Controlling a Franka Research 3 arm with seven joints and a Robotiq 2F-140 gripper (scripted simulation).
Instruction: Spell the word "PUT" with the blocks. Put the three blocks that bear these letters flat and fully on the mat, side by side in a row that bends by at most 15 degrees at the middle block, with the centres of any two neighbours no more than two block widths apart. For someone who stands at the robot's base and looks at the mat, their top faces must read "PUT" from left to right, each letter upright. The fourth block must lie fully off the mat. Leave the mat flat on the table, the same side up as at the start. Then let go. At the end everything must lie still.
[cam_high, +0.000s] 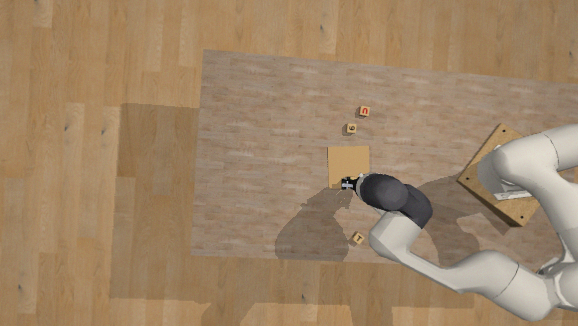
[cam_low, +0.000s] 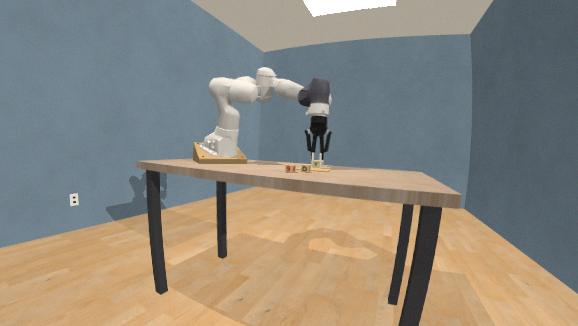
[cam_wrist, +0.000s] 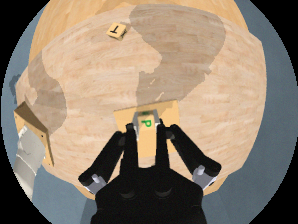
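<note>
Right now my hand is 2 cm above the green P block. The rest, counted from my hand: T block (19 cm to the left, 4 cm behind, 3 cm below); block marked 6 (18 cm to the right, 3 cm below, 1 cm ahead); tan mat (5 cm to the right, 4 cm below).
</note>
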